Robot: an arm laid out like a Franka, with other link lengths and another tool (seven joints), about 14 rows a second.
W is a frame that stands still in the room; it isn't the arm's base.
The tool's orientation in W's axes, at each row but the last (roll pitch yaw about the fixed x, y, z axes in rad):
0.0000, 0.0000, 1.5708
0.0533, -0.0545, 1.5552
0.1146, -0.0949, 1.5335
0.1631, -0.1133, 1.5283
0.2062, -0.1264, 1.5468
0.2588, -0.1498, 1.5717
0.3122, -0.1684, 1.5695
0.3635, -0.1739, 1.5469
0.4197, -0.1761, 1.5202
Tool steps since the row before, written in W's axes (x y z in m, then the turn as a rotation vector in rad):
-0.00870, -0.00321, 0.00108, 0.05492, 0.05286, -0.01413
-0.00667, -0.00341, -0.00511, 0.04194, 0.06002, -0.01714
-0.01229, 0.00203, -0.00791, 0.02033, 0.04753, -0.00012
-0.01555, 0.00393, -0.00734, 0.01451, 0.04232, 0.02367
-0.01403, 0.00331, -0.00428, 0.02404, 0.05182, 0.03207
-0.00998, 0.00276, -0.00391, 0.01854, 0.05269, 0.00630
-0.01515, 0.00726, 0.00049, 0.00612, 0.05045, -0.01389
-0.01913, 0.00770, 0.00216, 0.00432, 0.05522, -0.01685
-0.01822, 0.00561, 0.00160, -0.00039, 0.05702, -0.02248
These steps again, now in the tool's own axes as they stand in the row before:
-0.00321, 0.00870, 0.00108, 0.05286, -0.05492, -0.01413
-0.00379, 0.00634, -0.00526, 0.05964, -0.04203, -0.01821
0.00081, 0.01136, -0.00938, 0.04803, -0.01896, -0.00254
0.00242, 0.01425, -0.01011, 0.04530, -0.00950, 0.02048
0.00241, 0.01286, -0.00741, 0.05601, -0.01715, 0.02934
0.00215, 0.00855, -0.00669, 0.05302, -0.01839, 0.00318
0.00722, 0.01420, -0.00535, 0.04742, -0.01257, -0.01922
0.00751, 0.01836, -0.00605, 0.05156, -0.01211, -0.02339
0.00489, 0.01718, -0.00684, 0.05211, -0.01009, -0.03065

